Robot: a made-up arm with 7 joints.
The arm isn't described. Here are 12 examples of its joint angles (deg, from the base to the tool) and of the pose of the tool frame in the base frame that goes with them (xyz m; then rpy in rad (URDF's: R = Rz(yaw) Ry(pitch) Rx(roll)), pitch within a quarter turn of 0, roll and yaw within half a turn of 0).
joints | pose
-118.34 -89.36 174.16 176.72 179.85 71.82 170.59 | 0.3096 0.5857 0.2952 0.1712 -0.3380 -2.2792
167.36 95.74 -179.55 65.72 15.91 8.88 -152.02 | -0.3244 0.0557 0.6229 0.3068 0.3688 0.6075
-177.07 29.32 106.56 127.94 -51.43 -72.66 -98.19 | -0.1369 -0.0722 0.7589 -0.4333 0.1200 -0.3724
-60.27 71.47 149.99 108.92 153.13 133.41 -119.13 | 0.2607 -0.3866 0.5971 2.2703 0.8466 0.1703
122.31 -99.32 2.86 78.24 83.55 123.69 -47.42 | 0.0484 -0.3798 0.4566 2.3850 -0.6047 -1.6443
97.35 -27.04 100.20 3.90 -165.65 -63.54 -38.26 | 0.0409 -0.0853 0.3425 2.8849 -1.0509 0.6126
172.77 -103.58 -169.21 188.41 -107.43 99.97 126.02 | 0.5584 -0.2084 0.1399 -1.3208 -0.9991 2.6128
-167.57 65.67 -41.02 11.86 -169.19 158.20 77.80 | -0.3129 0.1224 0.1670 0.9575 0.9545 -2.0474
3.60 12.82 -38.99 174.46 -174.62 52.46 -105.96 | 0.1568 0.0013 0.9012 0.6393 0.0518 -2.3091
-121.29 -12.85 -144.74 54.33 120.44 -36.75 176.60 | 0.1214 0.2782 0.3267 2.5898 0.0924 2.4624
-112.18 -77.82 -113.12 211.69 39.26 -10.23 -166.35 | 0.3992 0.3768 0.3647 1.1613 -0.7031 2.3095
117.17 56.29 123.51 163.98 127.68 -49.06 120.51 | -0.3776 0.2974 0.5164 1.1162 -1.2197 -1.2004
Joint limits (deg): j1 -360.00..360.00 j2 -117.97..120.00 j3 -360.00..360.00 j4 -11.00..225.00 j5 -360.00..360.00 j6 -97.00..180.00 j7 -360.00..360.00
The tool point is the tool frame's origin. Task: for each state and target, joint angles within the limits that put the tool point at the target. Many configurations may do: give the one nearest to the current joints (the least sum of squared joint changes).
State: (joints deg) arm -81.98 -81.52 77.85 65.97 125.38 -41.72 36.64
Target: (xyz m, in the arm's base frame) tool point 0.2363 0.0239 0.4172
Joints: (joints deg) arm -102.65 -68.80 81.30 55.03 131.45 -33.09 36.64
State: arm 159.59 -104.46 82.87 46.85 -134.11 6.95 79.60
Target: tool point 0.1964 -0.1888 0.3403
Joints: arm 200.70 -113.62 50.47 43.06 -142.27 7.24 79.60
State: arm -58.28 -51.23 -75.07 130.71 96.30 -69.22 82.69
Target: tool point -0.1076 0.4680 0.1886
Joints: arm -91.71 -79.10 -91.90 136.68 94.29 -81.25 82.69
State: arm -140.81 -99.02 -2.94 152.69 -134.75 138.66 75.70
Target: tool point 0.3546 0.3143 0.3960
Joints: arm -150.39 -72.93 2.68 151.54 -126.94 162.31 75.70
